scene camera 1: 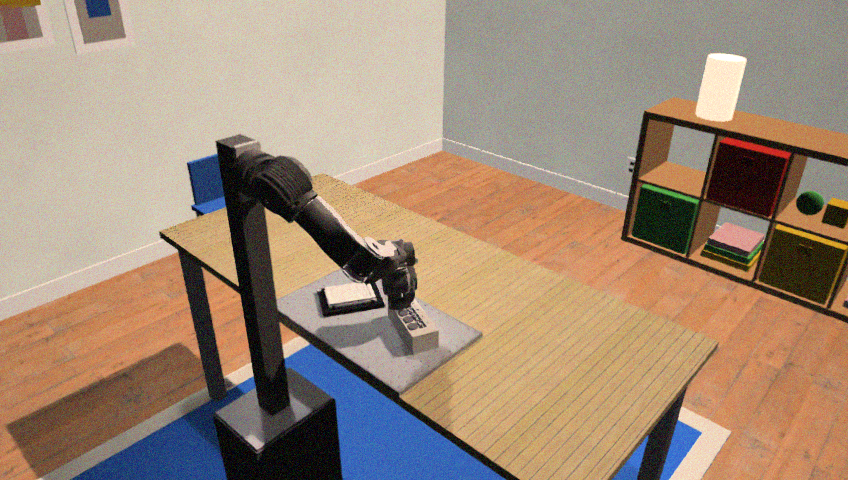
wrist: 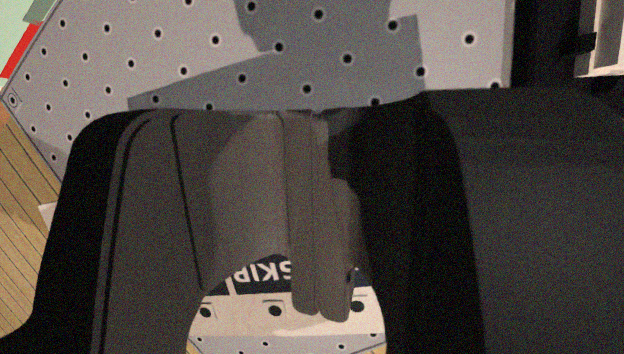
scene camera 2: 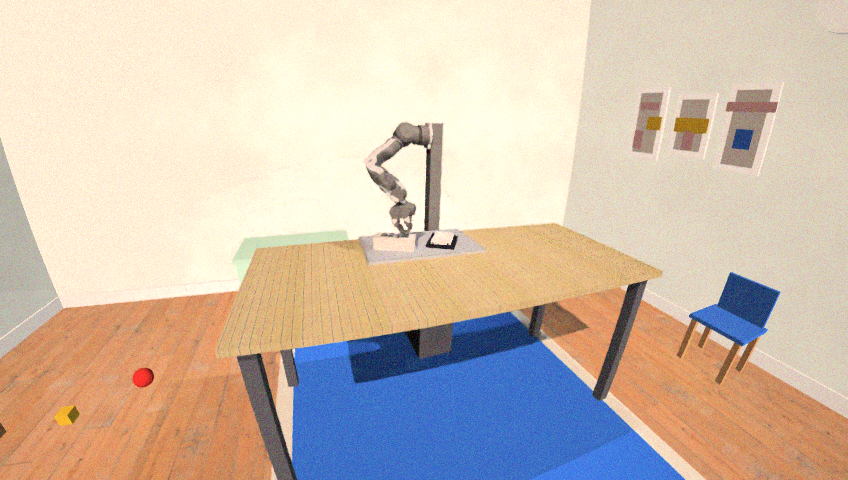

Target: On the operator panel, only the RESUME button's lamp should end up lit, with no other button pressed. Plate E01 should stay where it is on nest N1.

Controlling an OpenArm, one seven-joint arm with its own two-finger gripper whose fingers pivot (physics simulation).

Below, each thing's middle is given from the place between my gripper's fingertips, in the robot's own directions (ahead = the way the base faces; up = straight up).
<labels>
I see my gripper 50 mm to the left of the operator panel (scene camera 2: 381,242) and 30 mm above it. From my hand the other things lie so: plate E01 (scene camera 1: 355,293) (10 mm behind, 180 mm to the left, 40 mm below).
</labels>
